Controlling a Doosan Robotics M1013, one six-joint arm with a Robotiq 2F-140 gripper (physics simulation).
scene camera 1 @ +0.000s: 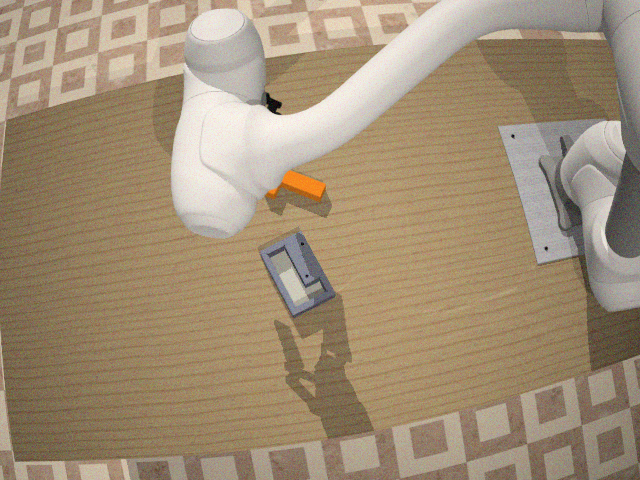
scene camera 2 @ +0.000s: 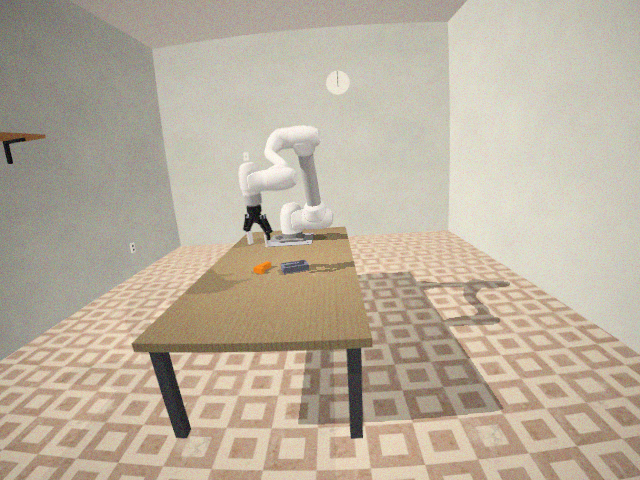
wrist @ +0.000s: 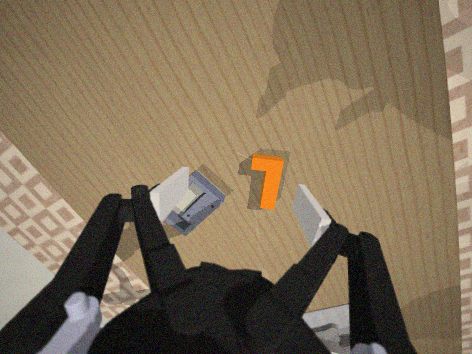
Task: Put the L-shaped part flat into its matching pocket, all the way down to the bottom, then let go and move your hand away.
My gripper is open, holding nothing. Also in view: an orange L-shaped part.
